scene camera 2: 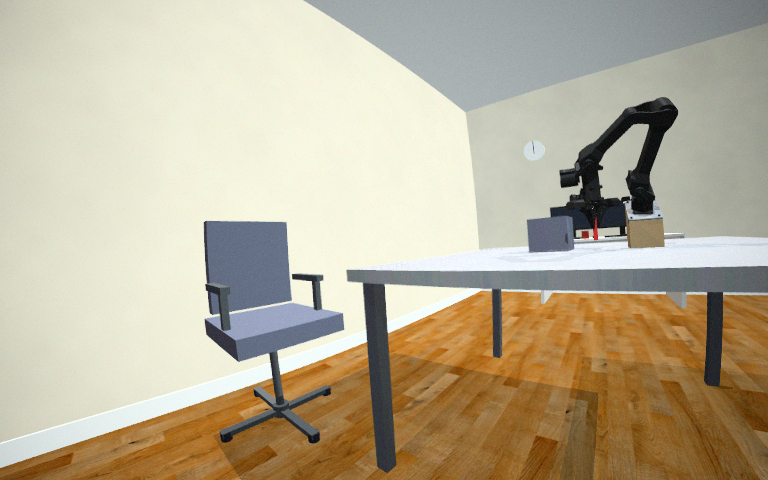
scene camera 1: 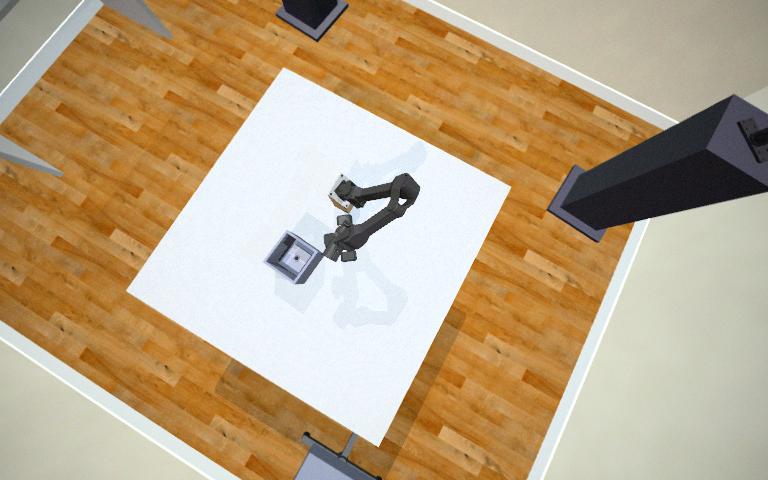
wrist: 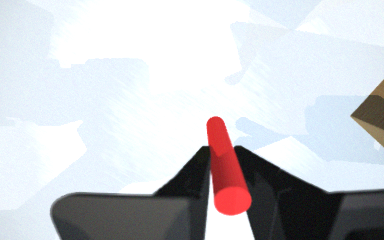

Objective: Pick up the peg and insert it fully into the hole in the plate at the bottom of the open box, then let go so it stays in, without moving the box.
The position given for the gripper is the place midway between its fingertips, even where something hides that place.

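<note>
Scene camera 2 shows the gripper [scene camera 2: 595, 228] and a grey box [scene camera 2: 549, 234]. In scene camera 1 the grey box [scene camera 1: 274, 259] appears again. The wrist view has a red peg [wrist: 231, 197] and the gripper [wrist: 221, 152], while the grey box is out of frame in the wrist view.
</note>
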